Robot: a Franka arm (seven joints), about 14 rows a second.
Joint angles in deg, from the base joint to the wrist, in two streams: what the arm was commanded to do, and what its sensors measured. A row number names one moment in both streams.
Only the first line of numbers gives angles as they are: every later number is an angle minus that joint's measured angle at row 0.
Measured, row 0: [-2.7, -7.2, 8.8, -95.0, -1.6, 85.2, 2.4]
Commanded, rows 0 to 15: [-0.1, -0.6, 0.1, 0.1, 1.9, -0.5, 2.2]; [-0.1, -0.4, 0.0, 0.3, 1.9, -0.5, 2.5]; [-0.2, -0.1, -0.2, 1.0, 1.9, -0.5, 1.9]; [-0.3, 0.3, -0.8, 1.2, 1.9, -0.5, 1.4]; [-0.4, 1.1, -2.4, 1.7, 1.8, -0.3, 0.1]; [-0.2, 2.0, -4.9, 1.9, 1.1, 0.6, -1.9]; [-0.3, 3.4, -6.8, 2.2, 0.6, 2.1, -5.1]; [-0.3, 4.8, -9.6, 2.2, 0.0, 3.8, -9.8]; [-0.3, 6.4, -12.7, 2.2, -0.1, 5.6, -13.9]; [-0.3, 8.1, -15.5, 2.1, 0.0, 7.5, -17.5]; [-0.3, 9.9, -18.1, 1.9, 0.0, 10.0, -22.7]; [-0.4, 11.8, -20.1, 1.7, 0.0, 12.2, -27.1]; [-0.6, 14.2, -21.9, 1.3, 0.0, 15.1, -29.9]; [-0.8, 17.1, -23.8, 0.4, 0.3, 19.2, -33.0]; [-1.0, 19.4, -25.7, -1.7, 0.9, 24.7, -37.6]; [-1.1, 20.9, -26.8, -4.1, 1.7, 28.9, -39.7]
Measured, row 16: [-1.2, 16.9, -24.6, -1.7, 0.3, 22.3, -33.9]
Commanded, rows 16 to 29: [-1.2, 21.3, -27.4, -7.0, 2.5, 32.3, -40.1]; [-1.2, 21.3, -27.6, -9.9, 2.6, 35.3, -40.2]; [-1.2, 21.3, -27.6, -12.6, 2.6, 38.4, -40.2]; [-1.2, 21.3, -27.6, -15.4, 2.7, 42.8, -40.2]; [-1.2, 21.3, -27.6, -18.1, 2.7, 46.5, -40.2]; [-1.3, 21.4, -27.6, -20.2, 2.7, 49.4, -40.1]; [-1.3, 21.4, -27.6, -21.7, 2.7, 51.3, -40.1]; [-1.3, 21.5, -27.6, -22.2, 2.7, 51.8, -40.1]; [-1.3, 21.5, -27.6, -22.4, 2.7, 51.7, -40.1]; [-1.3, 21.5, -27.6, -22.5, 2.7, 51.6, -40.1]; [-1.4, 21.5, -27.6, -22.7, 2.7, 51.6, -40.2]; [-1.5, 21.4, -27.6, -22.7, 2.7, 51.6, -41.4]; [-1.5, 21.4, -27.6, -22.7, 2.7, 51.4, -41.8]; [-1.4, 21.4, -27.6, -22.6, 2.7, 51.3, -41.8]
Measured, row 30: [-1.5, 23.4, -27.3, -21.1, 1.2, 51.0, -39.2]
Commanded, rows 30 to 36: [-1.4, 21.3, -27.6, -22.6, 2.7, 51.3, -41.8]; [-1.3, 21.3, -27.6, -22.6, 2.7, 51.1, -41.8]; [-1.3, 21.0, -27.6, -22.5, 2.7, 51.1, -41.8]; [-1.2, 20.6, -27.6, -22.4, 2.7, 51.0, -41.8]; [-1.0, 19.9, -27.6, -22.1, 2.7, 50.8, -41.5]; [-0.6, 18.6, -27.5, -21.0, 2.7, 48.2, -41.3]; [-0.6, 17.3, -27.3, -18.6, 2.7, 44.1, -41.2]
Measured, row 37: [-1.2, 21.7, -27.3, -20.8, 1.4, 50.0, -39.6]
